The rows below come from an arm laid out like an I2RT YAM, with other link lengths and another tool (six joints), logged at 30 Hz.
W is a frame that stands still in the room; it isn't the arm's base.
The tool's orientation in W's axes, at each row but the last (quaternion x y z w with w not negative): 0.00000 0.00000 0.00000 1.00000; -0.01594 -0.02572 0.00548 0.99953; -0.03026 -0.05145 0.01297 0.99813; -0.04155 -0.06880 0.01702 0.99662; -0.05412 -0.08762 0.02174 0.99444; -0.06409 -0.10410 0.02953 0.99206; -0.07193 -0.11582 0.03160 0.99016
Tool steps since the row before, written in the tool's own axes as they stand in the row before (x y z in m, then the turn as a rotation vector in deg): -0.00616 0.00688 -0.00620 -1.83 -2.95 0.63; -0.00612 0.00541 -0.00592 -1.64 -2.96 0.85; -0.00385 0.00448 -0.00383 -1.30 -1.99 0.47; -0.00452 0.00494 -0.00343 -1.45 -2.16 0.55; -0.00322 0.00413 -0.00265 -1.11 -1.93 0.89; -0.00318 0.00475 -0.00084 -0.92 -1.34 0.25; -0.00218 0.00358 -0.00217 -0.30 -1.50 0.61
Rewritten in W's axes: -0.00616 0.00688 -0.00620 -1.83 -2.95 0.63; -0.00586 0.00515 -0.00640 -1.65 -2.95 0.86; -0.00353 0.00413 -0.00447 -1.30 -2.00 0.46; -0.00414 0.00446 -0.00442 -1.45 -2.16 0.53; -0.00284 0.00366 -0.00361 -1.18 -1.88 0.90; -0.00314 0.00437 -0.00209 -0.89 -1.36 0.23; -0.00177 0.00307 -0.00312 -0.37 -1.42 0.74
